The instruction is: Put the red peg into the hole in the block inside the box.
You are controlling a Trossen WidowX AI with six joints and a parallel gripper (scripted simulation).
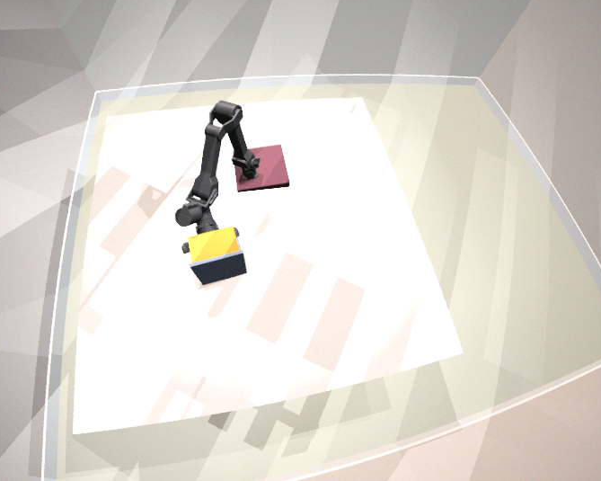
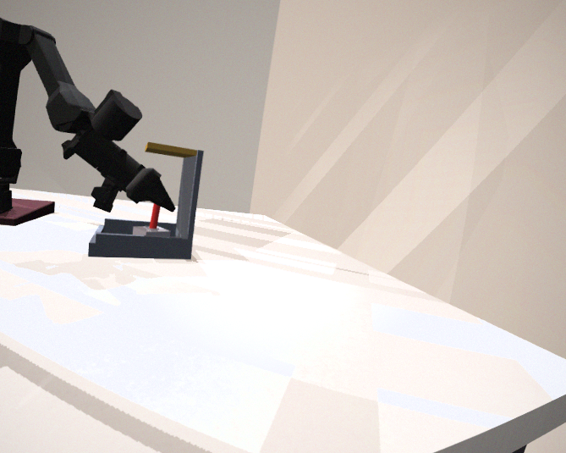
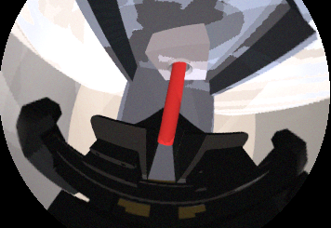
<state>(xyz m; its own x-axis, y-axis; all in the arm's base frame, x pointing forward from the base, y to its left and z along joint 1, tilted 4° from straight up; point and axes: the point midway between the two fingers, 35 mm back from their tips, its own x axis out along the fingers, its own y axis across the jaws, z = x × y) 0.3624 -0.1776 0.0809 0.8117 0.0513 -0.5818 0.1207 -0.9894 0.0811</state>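
The red peg lies 30 mm behind my gripper tip and 10 mm below it. The rest, counted from my gripper tip: yellow roof (20 mm behind, 120 mm above); then box wall (20 mm ahead, 10 mm to the left, 20 mm above).
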